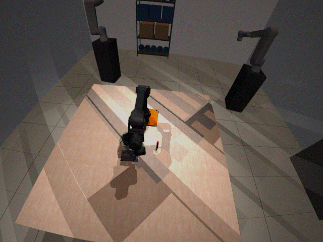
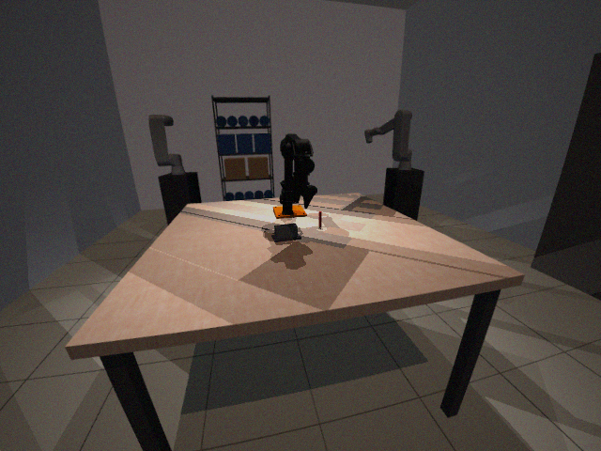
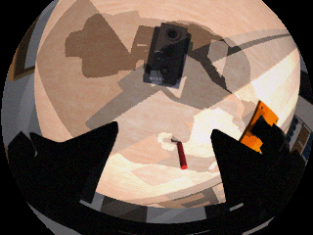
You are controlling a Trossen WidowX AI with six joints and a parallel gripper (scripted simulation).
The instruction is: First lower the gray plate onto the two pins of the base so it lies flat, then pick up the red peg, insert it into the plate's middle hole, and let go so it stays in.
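The red peg lies 100 mm below my gripper tip, 100 mm behind it and 90 mm to the left of it. Also, from my gripper tip: gray plate 90 mm below, 70 mm to the right, 30 mm ahead; then gray base 130 mm below, 70 mm to the right, 30 mm ahead.
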